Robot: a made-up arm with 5 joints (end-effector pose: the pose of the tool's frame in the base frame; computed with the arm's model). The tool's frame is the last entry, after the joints. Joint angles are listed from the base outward.
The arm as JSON. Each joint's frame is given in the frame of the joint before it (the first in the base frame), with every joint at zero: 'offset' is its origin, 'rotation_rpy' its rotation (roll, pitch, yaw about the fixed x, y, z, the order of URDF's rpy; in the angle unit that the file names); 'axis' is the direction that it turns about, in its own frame. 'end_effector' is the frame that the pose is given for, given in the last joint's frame.
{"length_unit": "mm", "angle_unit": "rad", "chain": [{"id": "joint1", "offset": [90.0, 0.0, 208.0], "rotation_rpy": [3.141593, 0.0, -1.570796], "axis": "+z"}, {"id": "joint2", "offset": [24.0, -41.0, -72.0], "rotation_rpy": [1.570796, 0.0, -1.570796], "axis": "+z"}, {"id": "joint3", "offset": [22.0, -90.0, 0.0], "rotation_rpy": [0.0, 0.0, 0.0], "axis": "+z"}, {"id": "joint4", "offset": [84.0, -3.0, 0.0], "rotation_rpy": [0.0, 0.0, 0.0], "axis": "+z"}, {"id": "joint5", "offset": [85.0, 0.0, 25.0], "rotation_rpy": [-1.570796, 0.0, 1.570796], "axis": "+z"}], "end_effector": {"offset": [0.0, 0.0, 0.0], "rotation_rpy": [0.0, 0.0, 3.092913]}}
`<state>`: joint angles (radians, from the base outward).
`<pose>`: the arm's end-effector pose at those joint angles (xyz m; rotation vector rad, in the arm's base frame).
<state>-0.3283 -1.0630 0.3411 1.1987 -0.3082</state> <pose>0.1935 0.0363 0.3617 0.3675 -1.0305 -0.0257</pose>
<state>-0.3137 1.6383 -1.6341 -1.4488 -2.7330</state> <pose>0.3028 0.0701 0.3390 3.0936 -0.0715 -0.1845</pose>
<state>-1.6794 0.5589 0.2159 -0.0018 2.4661</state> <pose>0.0640 0.2289 0.2287 0.3506 0.9065 -2.0479</pose>
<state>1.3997 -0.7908 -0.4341 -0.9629 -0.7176</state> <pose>0.0857 0.0308 0.5083 0.8562 2.6124 -0.7739</pose>
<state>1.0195 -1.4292 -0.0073 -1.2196 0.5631</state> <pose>0.0322 0.0958 0.4378 1.4371 1.4911 -0.3120</pose>
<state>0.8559 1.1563 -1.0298 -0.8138 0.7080</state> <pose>0.2754 -0.2120 0.3424 -1.5532 -1.6420 -0.1049</pose>
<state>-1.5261 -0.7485 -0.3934 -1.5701 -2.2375</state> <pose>0.0868 -0.0491 0.4740 -1.9206 -0.6693 -0.4842</pose>
